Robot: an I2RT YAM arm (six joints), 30 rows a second.
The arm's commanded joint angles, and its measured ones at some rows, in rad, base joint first. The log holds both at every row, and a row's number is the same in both.
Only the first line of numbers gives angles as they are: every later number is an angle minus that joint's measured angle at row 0.
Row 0, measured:
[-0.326, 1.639, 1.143, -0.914, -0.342, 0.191]
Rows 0 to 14, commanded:
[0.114, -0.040, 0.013, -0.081, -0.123, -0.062]
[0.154, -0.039, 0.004, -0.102, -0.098, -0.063]
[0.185, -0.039, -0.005, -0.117, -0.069, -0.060]
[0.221, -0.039, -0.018, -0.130, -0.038, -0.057]
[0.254, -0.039, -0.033, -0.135, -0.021, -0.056]
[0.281, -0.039, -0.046, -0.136, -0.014, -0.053]
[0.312, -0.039, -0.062, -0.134, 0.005, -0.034]
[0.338, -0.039, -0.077, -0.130, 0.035, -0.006]
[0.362, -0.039, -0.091, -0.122, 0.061, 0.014]
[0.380, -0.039, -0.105, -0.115, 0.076, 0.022]
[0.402, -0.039, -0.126, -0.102, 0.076, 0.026]
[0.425, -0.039, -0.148, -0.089, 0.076, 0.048]
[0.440, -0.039, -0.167, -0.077, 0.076, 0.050]
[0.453, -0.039, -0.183, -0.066, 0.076, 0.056]
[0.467, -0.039, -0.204, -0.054, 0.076, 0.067]
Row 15, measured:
[0.432, -0.031, -0.156, -0.074, 0.047, 0.022]
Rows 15 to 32, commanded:
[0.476, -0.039, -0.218, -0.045, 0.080, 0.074]
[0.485, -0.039, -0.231, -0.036, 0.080, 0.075]
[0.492, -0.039, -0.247, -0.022, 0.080, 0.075]
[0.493, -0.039, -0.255, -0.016, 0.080, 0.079]
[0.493, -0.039, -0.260, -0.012, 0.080, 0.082]
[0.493, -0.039, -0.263, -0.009, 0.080, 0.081]
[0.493, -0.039, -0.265, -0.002, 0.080, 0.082]
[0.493, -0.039, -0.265, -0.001, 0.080, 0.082]
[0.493, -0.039, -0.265, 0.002, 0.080, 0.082]
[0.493, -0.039, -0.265, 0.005, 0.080, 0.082]
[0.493, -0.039, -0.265, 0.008, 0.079, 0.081]
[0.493, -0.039, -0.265, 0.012, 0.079, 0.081]
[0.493, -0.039, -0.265, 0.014, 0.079, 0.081]
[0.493, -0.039, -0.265, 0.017, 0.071, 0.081]
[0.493, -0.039, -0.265, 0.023, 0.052, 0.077]
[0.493, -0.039, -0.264, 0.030, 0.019, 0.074]
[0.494, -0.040, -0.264, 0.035, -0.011, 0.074]
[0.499, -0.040, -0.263, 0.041, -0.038, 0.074]
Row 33, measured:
[0.489, -0.031, -0.260, 0.027, 0.047, 0.077]
